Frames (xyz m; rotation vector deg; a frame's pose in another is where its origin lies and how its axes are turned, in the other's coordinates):
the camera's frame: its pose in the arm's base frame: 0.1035 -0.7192 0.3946 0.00 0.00 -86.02
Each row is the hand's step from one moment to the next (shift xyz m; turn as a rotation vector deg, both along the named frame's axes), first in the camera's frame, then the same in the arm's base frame.
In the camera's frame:
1: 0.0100 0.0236 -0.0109 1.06 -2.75 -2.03
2: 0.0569 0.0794 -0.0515 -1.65 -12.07 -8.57
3: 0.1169 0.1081 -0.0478 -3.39 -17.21 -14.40
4: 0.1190 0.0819 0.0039 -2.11 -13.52 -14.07
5: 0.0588 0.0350 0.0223 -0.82 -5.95 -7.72
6: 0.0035 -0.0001 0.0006 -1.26 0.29 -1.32
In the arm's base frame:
1: 0.0242 -0.0083 -0.0109 -2.67 -1.25 -2.03
2: 0.0832 -0.0513 -0.0515 -12.16 0.81 -8.57
3: 0.1160 -0.1091 -0.0478 -17.40 2.19 -14.40
4: 0.0900 -0.1130 0.0039 -13.63 1.17 -14.07
5: 0.0390 -0.0562 0.0223 -5.99 0.41 -7.72
6: 0.0001 -0.0035 0.0006 0.20 1.28 -1.32

